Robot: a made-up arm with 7 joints.
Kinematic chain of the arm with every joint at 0, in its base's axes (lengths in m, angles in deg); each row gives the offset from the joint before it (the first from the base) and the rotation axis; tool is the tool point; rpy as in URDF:
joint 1: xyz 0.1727 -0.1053 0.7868 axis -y
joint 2: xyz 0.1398 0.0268 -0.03 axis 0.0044 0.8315 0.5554
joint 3: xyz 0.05 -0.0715 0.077 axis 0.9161 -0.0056 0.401
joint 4: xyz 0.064 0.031 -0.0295 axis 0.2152 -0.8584 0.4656
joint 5: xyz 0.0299 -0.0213 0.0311 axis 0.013 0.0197 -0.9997
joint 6: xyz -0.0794 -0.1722 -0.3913 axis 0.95 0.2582 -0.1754
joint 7: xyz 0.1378 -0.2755 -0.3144 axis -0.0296 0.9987 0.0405
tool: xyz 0.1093 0.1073 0.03 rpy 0 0 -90
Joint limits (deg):
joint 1: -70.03..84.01
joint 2: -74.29..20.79
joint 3: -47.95..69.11
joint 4: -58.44..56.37
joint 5: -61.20..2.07
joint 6: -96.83..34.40
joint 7: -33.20..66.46
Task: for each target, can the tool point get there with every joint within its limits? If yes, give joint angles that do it. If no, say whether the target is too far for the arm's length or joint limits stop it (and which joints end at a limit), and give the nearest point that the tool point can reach.
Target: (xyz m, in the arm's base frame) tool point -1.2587 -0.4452 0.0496
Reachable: no: too far | nearest point -0.5501 -0.2993 0.2645 | short by 0.755 m
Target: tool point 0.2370 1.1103 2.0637
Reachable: no: too far | nearest point 0.2132 0.5958 1.5907 | short by 0.699 m
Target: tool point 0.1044 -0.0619 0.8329
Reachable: no: joint limits stop it (at a limit: joint 2, joint 3, joint 4, joint 5, joint 6, joint 7) | nearest point -0.0666 -0.2696 0.9483 | short by 0.293 m
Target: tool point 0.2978 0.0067 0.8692
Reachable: no: joint limits stop it (at a limit: joint 1, joint 2, joint 3, joint 4, joint 6, joint 7) | nearest point 0.4918 0.1191 0.9376 | short by 0.234 m
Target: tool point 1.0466 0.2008 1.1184
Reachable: yes | joints 36.64 -28.78 33.72 15.12 -53.31 19.82 49.51
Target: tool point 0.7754 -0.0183 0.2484
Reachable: yes | joints 7.81 -21.38 32.81 -35.96 -53.18 -11.81 3.31
